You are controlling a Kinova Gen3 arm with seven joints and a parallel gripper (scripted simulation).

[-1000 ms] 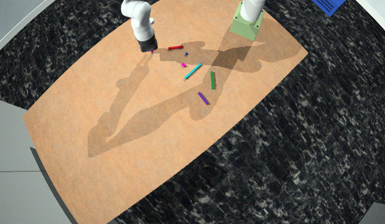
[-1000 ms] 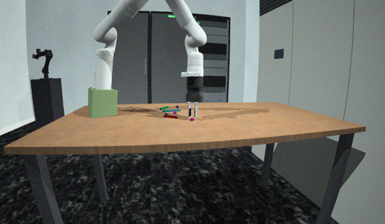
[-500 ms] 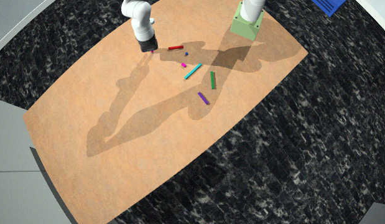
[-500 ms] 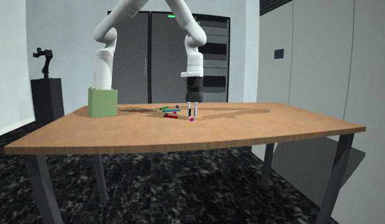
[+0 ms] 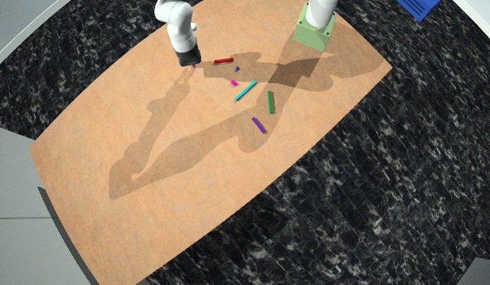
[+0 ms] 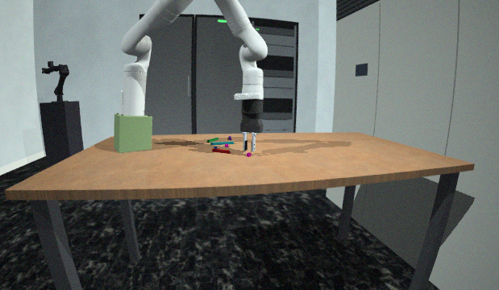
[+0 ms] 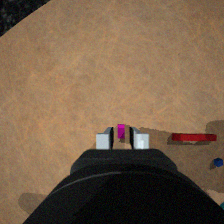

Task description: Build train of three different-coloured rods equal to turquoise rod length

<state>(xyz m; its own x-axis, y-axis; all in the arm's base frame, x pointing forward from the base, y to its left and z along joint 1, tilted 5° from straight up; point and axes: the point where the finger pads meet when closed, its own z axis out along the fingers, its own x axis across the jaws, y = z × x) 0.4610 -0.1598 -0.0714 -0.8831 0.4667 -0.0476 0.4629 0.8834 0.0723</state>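
Right now my hand is 120 mm past the blue rod, 120 mm to the right of it and 30 mm above it. Also, from my hand: turquoise rod 90 mm behind, 210 mm to the left, 30 mm below; red rod 100 mm behind, 60 mm to the left, 30 mm below; green rod 120 mm behind, 290 mm to the left, 30 mm below.
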